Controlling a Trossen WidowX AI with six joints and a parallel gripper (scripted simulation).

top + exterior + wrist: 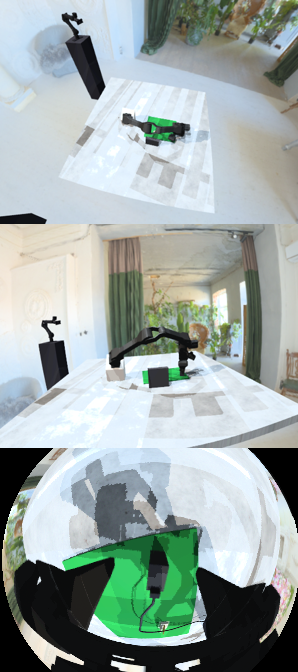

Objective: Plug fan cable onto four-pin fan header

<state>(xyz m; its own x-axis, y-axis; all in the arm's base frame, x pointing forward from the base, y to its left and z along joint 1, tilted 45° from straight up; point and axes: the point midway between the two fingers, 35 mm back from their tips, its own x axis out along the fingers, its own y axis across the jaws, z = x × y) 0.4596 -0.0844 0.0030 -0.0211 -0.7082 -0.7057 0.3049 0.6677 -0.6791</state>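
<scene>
Right now my gripper tip is 10 mm past the dark plug and 10 mm above it. Round my gripper tip: white header: 180 mm behind, 10 mm to the left, 30 mm below; then green board: 130 mm behind, 60 mm to the left, 50 mm below; then black fan: 190 mm behind, 110 mm to the right, 30 mm above.
</scene>
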